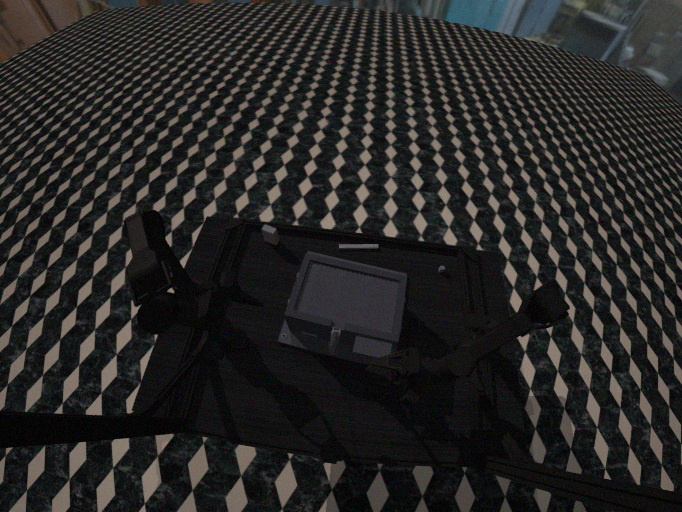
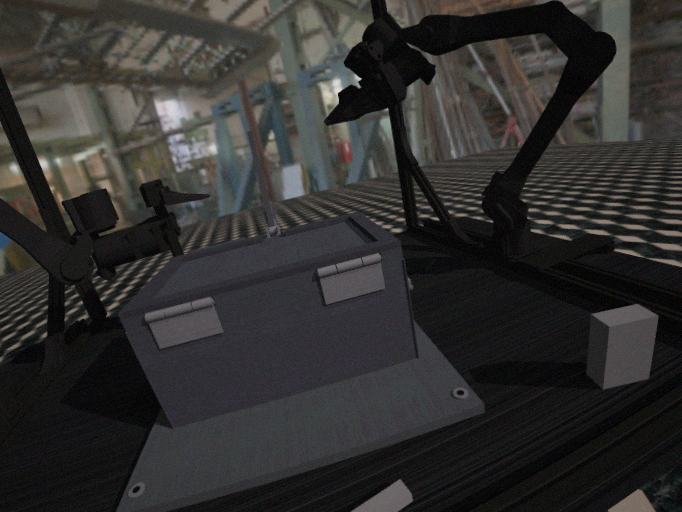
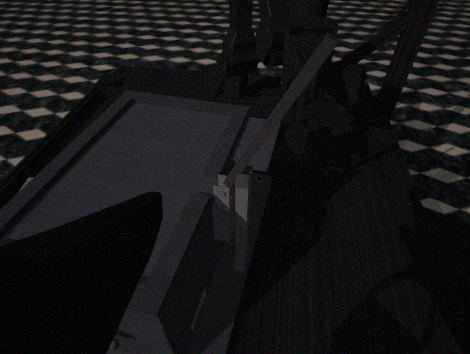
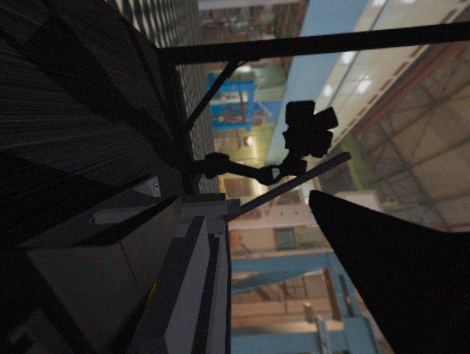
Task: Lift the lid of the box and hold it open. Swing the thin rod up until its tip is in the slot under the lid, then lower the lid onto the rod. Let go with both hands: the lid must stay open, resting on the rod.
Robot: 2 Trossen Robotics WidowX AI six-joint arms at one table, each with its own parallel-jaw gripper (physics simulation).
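Places are measured from the left arm's base along level axes (x back, y right, z up), in centimetres.
Pixels of known places: left gripper, fingertip midpoint: [image 1: 261, 325] [image 2: 333, 120] [image 3: 280, 210] [image 4: 295, 151]; right gripper, fingertip midpoint: [image 1: 368, 365] [image 2: 217, 219] [image 3: 303, 124] [image 4: 244, 199]; left arm's base, origin of the base link: [image 2: 513, 251] [image 4: 190, 168]; right arm's base, origin of the base link: [image 3: 236, 93].
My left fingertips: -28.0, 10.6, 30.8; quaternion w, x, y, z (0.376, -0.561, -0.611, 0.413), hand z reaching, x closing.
Ahead of a thing's pixels: the offset from my left fingertips to its middle, as dx, dy, dz. "pt": to the spot under its first point.
A grey box [image 1: 346, 305] [image 2: 278, 325] stands on a flat grey base plate @(pt -18.4, -31.6, -31.5) [image 2: 314, 422] in the middle of the dark table. Its lid @(-17.9, -15.8, -16.9) [image 2: 273, 254] [image 3: 146, 140] lies shut on the box. The thin rod @(-15.1, -1.1, -7.3) [image 2: 258, 163] [image 3: 297, 84] [image 4: 297, 180] rises steeply from its bracket @(pt -16.3, -4.2, -17.9) [image 3: 233, 197] at the box's front edge, with its tip free in the air. My left gripper [image 1: 143, 244] [image 2: 354, 107] [image 4: 295, 151] is open and empty, high above the box's left side. My right gripper [image 2: 173, 203] [image 1: 390, 363] is open and empty, low in front of the box beside the rod.
A small white block @(+12.7, -41.5, -28.9) [image 1: 270, 235] [image 2: 592, 350] and a white strip @(-20.3, -43.3, -32.2) [image 1: 358, 246] [image 2: 385, 498] lie on the dark table behind the box. A dark frame [image 2: 405, 163] stands at the table's side. The floor around is checkered.
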